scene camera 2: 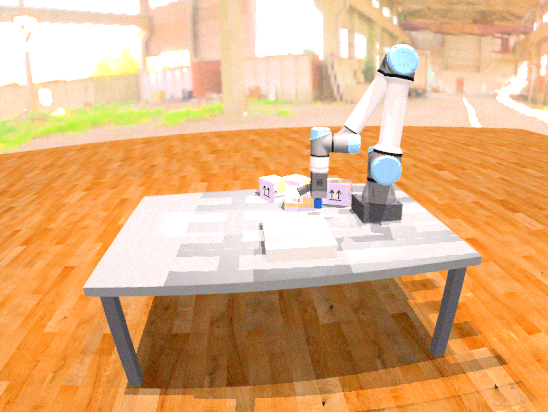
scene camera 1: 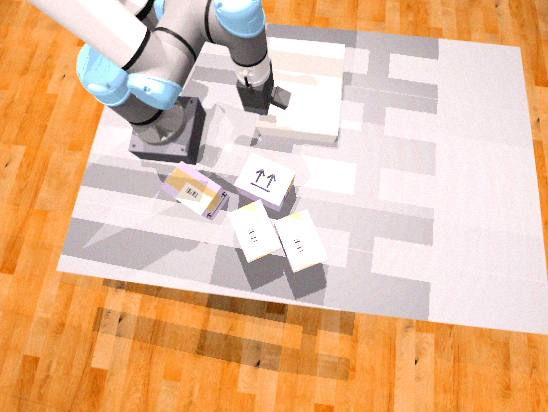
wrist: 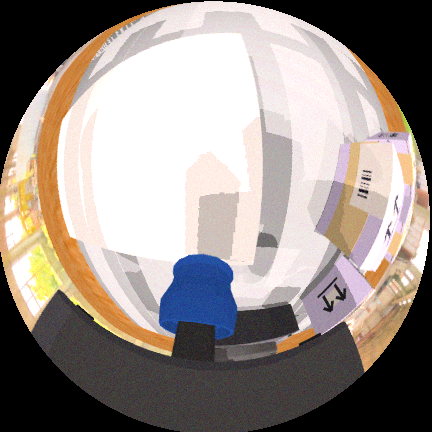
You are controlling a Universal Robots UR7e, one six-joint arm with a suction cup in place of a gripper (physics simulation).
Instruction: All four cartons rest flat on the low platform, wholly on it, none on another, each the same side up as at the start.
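The low cream platform bears no carton. A carton with two arrows on top lies on the table near it. A carton with a barcode on top lies nearer the arm's base. Two more barcode-topped cartons, one in the middle and one to its right, lie side by side, slightly apart. My suction gripper is open and holds nothing; it hangs above the platform's corner region. Its blue cup is hidden in scene camera 1.
The arm's dark base stands on the table beside the platform and the barcode carton. A dark block juts from the gripper's side. Long shadows cross the table.
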